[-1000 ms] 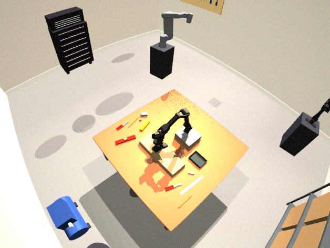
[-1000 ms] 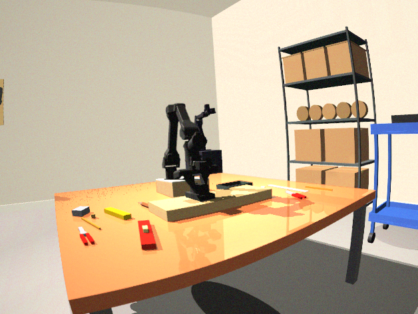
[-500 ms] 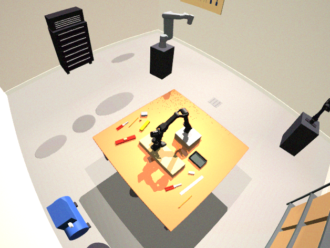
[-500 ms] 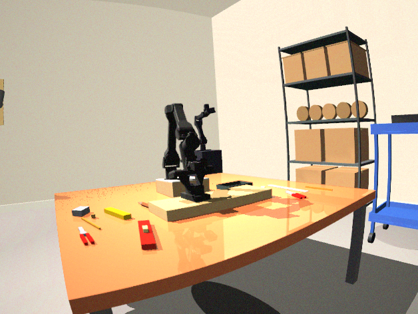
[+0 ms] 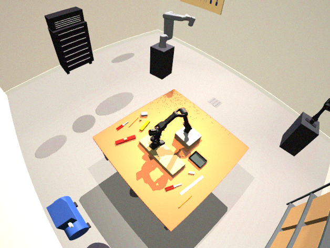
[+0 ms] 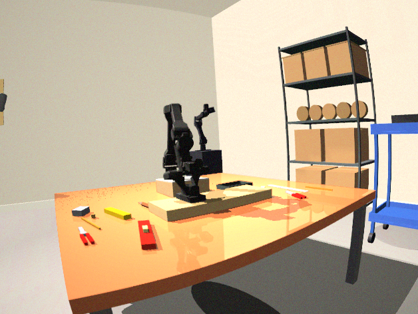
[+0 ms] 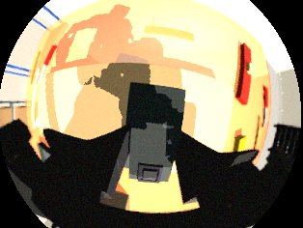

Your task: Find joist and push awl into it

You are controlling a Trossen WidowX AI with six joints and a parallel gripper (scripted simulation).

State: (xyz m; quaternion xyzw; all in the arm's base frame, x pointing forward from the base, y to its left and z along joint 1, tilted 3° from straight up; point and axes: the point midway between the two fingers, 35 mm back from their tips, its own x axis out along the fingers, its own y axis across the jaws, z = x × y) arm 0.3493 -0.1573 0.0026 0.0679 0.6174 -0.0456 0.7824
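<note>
Now: gripper tip 440 mm to the right of the dark tray, 170 mm past it and 50 mm above it. Round my gripper tip: awl: 210 mm behind, 110 mm to the right, 60 mm below; dark stud finder: 20 mm behind, 20 mm above; yellow block: 270 mm to the right, 150 mm behind, 60 mm below.
</note>
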